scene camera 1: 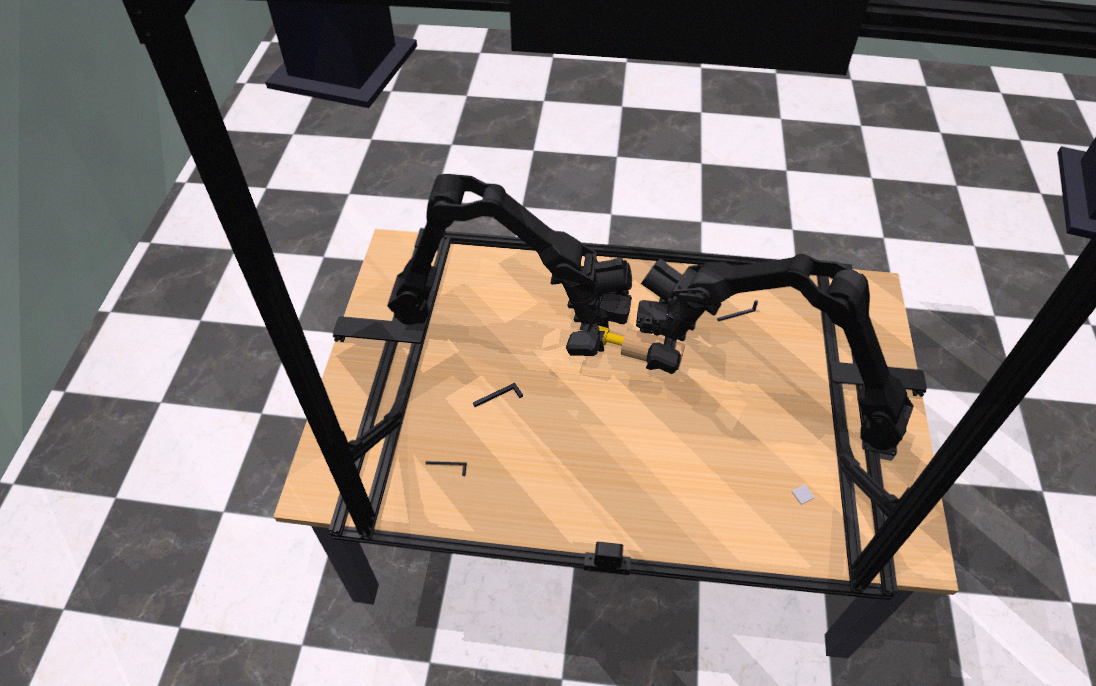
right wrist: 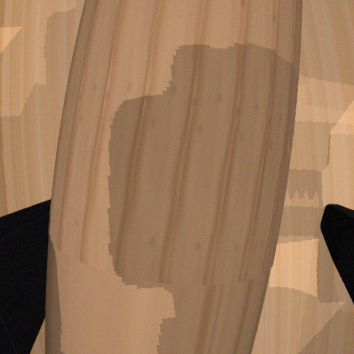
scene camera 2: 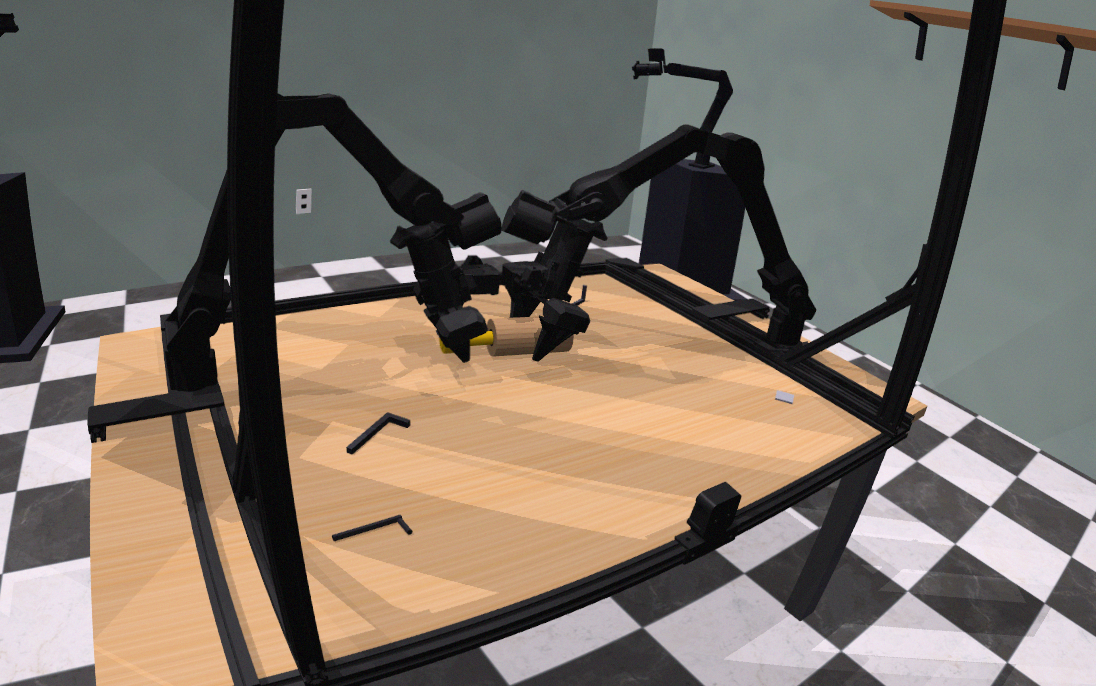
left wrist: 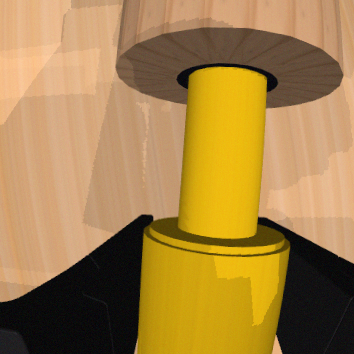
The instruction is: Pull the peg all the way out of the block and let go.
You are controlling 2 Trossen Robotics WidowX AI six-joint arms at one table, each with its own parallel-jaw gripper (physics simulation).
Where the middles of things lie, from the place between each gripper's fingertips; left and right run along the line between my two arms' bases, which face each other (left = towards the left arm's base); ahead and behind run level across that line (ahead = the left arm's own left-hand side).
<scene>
Right now the yellow peg (left wrist: 212, 272) is 3 cm to the right of my left hand and 3 cm above it. The rest, counted from my left hand: wooden block (scene camera 2: 511, 336) (10 cm to the right, 3 cm above).
My right hand is 2 cm past the wooden block and 3 cm below it. Round my right hand: yellow peg: 1 cm behind, 7 cm to the left, 3 cm above.
</scene>
